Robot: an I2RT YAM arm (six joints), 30 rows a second.
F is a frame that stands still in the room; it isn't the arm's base.
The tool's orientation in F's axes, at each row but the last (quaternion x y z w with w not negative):
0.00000 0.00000 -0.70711 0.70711
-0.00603 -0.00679 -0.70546 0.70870
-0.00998 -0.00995 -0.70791 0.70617
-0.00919 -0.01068 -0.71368 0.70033
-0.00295 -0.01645 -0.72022 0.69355
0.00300 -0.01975 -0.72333 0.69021
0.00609 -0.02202 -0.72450 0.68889
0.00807 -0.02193 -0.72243 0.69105
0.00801 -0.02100 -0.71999 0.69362
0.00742 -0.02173 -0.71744 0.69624
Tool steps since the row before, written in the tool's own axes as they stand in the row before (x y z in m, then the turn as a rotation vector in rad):
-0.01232 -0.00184 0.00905 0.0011 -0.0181 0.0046
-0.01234 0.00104 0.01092 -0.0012 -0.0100 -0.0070
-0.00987 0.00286 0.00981 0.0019 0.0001 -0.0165
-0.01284 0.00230 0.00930 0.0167 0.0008 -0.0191
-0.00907 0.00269 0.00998 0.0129 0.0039 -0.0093
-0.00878 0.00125 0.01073 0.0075 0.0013 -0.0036
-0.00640 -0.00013 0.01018 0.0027 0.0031 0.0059
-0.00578 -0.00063 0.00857 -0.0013 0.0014 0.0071
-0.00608 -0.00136 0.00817 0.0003 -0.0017 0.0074
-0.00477 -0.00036 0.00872 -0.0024 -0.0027 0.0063
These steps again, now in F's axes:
-0.00184 0.01232 0.00905 -0.0181 -0.0011 0.0046
0.00097 0.01254 0.01070 -0.0100 0.0010 -0.0070
0.00289 0.01014 0.00953 0.0001 -0.0024 -0.0164
0.00253 0.01305 0.00894 0.0005 -0.0172 -0.0186
0.00285 0.00924 0.00978 0.0036 -0.0133 -0.0089
0.00132 0.00897 0.01056 0.0011 -0.0076 -0.0034
-0.00020 0.00664 0.01003 0.0027 -0.0027 0.0061
-0.00073 0.00598 0.00843 0.0012 0.0014 0.0071
-0.00146 0.00628 0.00800 -0.0020 -0.0001 0.0073
-0.00057 0.00496 0.00860 -0.0029 0.0026 0.0061

